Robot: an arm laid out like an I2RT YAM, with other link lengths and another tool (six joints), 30 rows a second.
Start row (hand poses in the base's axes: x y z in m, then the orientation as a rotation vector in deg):
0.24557, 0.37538, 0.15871, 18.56, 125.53, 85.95
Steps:
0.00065, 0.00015, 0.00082, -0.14, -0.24, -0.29
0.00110, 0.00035, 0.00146, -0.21, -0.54, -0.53
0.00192, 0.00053, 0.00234, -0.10, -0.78, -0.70
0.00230, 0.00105, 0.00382, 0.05, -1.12, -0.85
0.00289, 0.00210, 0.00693, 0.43, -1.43, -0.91
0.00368, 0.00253, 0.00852, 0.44, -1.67, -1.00
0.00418, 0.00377, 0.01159, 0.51, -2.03, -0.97
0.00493, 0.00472, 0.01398, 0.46, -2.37, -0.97
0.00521, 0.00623, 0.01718, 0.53, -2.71, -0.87
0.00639, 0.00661, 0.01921, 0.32, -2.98, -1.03
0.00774, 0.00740, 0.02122, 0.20, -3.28, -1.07
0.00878, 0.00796, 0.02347, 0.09, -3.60, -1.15
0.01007, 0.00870, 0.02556, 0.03, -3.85, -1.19
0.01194, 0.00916, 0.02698, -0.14, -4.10, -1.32
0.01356, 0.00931, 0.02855, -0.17, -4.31, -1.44
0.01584, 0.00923, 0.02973, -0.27, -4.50, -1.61
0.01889, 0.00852, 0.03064, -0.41, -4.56, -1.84
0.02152, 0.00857, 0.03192, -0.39, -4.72, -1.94
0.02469, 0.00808, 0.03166, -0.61, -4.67, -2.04
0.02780, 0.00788, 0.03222, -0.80, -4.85, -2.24
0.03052, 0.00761, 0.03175, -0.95, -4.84, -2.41
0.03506, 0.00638, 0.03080, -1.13, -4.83, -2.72
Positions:
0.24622, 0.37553, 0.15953, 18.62, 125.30, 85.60
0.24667, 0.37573, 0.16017, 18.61, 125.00, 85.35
0.24749, 0.37591, 0.16105, 18.62, 124.66, 85.35
0.24787, 0.37643, 0.16253, 18.55, 124.22, 85.38
0.24846, 0.37748, 0.16564, 18.49, 123.70, 85.73
0.24925, 0.37791, 0.16723, 18.39, 123.46, 85.66
0.24975, 0.37915, 0.17030, 18.09, 123.15, 85.70
0.25050, 0.38010, 0.17269, 17.80, 122.92, 85.59
0.25078, 0.38161, 0.17589, 17.44, 122.66, 85.66
0.25196, 0.38199, 0.17792, 17.32, 122.51, 85.30
0.25331, 0.38278, 0.17993, 17.08, 122.34, 85.09
0.25435, 0.38334, 0.18218, 16.87, 122.13, 84.88
0.25564, 0.38408, 0.18427, 16.69, 121.96, 84.75
0.25751, 0.38454, 0.18569, 16.57, 121.82, 84.45
0.25913, 0.38469, 0.18726, 16.52, 121.62, 84.32
0.26141, 0.38461, 0.18844, 16.51, 121.46, 84.08
0.26446, 0.38390, 0.18935, 16.65, 121.40, 83.80
0.26709, 0.38395, 0.19063, 16.64, 121.21, 83.74
0.27026, 0.38346, 0.19037, 16.71, 121.35, 83.45
0.27337, 0.38326, 0.19093, 16.71, 121.25, 83.10
0.27609, 0.38299, 0.19046, 16.84, 121.27, 82.85
0.28063, 0.38176, 0.18951, 17.11, 121.25, 82.49

